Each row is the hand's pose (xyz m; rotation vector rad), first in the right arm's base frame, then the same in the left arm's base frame.
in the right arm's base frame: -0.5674 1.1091 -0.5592 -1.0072 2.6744 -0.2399
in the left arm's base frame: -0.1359 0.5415 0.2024 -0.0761 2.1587 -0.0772
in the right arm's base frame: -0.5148 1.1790 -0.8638 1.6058 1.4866 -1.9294
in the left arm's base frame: 0.1262 0.6303 0.0480 -2.6445 -1.3007 1.0427
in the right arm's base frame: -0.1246 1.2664 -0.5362 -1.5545 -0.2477 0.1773
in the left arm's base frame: 0.1942 0.4122 0.5117 -1.1635 -0.3767 -0.7600
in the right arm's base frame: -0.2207 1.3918 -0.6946 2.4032 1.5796 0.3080
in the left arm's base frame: 0.2743 0.5993 0.4188 2.4738 0.6373 1.2700
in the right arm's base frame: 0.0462 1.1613 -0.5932 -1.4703 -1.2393 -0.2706
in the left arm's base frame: 0.3158 0.2435 0.4982 -1.3294 -1.1881 -1.3680
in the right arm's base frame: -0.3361 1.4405 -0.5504 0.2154 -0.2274 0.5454
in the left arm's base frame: 0.1140 0.6738 0.4912 0.3659 -1.0243 0.0408
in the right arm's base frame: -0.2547 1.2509 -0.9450 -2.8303 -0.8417 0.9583
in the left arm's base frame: 0.3778 0.5574 0.1519 -2.7400 -0.2498 -0.2218
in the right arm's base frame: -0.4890 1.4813 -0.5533 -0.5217 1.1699 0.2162
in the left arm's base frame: 0.0254 0.7934 0.4374 0.0919 0.5413 -0.1450
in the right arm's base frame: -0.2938 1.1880 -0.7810 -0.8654 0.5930 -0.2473
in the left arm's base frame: 0.2218 0.4956 0.2168 -0.1776 0.2034 -0.8025
